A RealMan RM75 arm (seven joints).
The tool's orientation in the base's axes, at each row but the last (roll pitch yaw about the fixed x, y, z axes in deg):
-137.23, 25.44, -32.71
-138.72, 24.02, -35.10
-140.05, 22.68, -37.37
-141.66, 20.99, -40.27
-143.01, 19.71, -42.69
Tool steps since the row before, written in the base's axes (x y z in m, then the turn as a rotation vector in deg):
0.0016, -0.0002, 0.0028, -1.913, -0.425, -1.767
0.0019, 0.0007, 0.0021, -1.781, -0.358, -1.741
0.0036, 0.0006, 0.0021, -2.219, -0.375, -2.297
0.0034, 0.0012, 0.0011, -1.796, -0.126, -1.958
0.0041, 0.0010, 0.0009, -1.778, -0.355, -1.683
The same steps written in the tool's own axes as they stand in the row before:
0.0001, -0.0027, -0.0018, -0.487, 2.507, 0.662
0.0002, -0.0028, -0.0007, -0.434, 2.375, 0.709
0.0015, -0.0039, -0.0005, -0.531, 3.002, 1.023
0.0013, -0.0035, 0.0006, -0.502, 2.406, 1.016
0.0019, -0.0038, 0.0008, -0.436, 2.341, 0.670

